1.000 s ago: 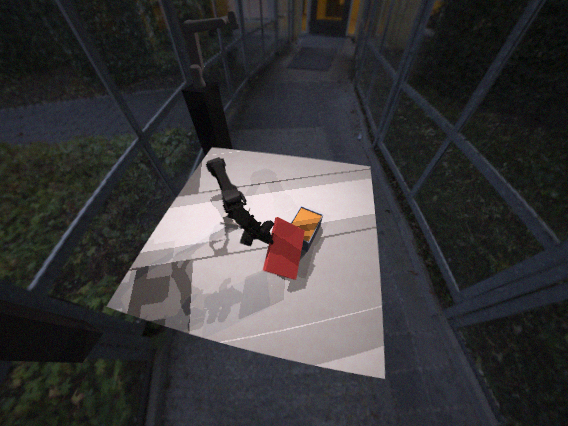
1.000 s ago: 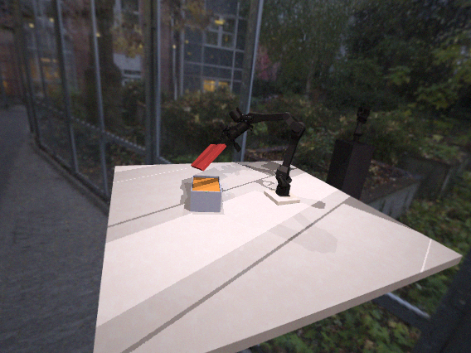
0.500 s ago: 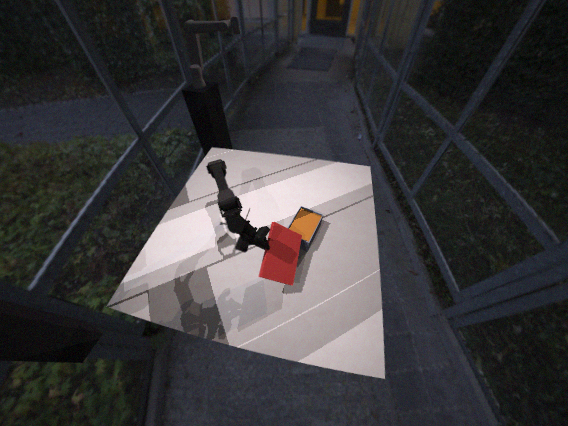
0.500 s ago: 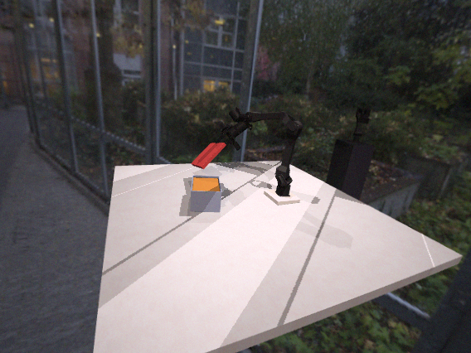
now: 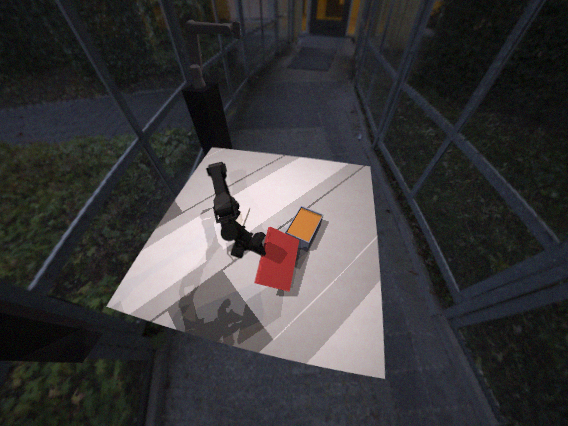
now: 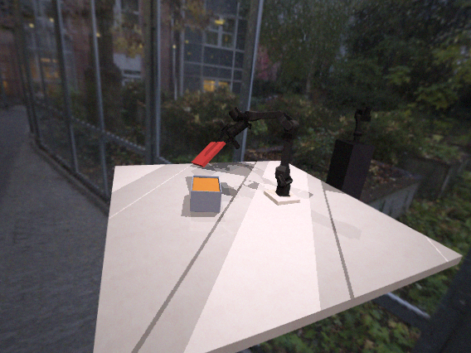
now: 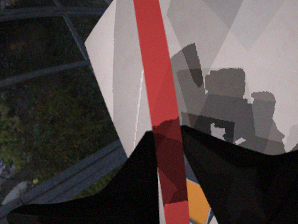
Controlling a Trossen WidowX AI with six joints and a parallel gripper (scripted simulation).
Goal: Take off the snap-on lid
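Now: gripper tip 60 mm short of the red lid, 20 mm to the right of it and 50 mm above it. Also, from my gripper tip: grey storage box 100 mm ahead, 290 mm to the left, 180 mm below.
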